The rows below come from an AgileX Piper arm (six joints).
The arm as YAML. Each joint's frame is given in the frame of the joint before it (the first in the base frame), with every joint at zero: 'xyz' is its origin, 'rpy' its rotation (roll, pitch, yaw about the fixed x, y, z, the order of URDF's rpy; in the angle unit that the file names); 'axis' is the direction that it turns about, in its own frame. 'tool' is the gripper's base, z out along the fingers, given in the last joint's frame.
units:
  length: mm
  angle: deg
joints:
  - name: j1
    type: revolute
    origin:
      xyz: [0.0, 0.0, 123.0]
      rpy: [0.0, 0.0, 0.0]
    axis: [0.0, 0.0, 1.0]
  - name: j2
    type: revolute
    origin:
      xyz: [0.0, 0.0, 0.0]
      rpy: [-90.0, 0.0, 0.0]
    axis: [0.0, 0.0, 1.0]
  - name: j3
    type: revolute
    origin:
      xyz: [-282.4, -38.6, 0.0]
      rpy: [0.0, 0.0, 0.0]
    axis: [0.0, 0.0, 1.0]
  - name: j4
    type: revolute
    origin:
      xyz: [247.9, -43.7, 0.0]
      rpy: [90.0, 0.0, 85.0]
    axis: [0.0, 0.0, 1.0]
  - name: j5
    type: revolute
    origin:
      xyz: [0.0, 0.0, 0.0]
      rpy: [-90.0, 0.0, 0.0]
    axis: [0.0, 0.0, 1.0]
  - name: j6
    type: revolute
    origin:
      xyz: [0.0, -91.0, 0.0]
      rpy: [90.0, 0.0, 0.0]
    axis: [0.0, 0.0, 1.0]
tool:
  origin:
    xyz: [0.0, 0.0, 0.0]
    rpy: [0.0, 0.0, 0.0]
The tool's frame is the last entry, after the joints.
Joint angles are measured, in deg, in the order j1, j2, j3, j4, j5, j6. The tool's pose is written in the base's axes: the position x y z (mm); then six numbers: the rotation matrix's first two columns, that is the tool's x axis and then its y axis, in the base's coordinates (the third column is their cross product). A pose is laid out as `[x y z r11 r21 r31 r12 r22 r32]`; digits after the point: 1 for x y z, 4 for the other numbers.
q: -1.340 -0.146 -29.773 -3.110 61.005 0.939
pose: [-7.9 -4.1 282.5 -0.4397 0.0004 -0.8982 0.0616 0.9977 -0.0298]
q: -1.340 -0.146 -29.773 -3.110 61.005 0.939
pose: [-7.9 -4.1 282.5 -0.4397 0.0004 -0.8982 0.0616 0.9977 -0.0298]
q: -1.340 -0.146 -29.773 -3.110 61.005 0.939
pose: [-7.9 -4.1 282.5 -0.4397 0.0004 -0.8982 0.0616 0.9977 -0.0298]
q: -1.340 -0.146 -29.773 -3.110 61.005 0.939
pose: [-7.9 -4.1 282.5 -0.4397 0.0004 -0.8982 0.0616 0.9977 -0.0298]
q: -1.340 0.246 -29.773 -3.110 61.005 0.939
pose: [-6.8 -4.2 282.5 -0.4458 0.0005 -0.8951 0.0614 0.9977 -0.0300]
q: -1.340 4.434 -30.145 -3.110 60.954 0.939
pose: [4.3 -4.4 284.5 -0.5036 0.0018 -0.8639 0.0593 0.9977 -0.0325]
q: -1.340 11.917 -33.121 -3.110 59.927 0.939
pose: [22.5 -4.8 299.1 -0.5551 0.0022 -0.8318 0.0564 0.9978 -0.0351]
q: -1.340 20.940 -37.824 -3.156 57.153 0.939
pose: [48.7 -5.3 321.4 -0.5775 0.0000 -0.8164 0.0533 0.9979 -0.0377]
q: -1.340 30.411 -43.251 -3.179 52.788 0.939
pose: [82.4 -5.9 344.9 -0.5730 -0.0038 -0.8195 0.0497 0.9980 -0.0394]
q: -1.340 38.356 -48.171 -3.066 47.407 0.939
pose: [115.9 -6.3 364.9 -0.5389 -0.0072 -0.8423 0.0459 0.9982 -0.0379]
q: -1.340 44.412 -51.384 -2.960 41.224 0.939
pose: [145.3 -6.5 377.3 -0.4890 -0.0110 -0.8722 0.0421 0.9985 -0.0362]
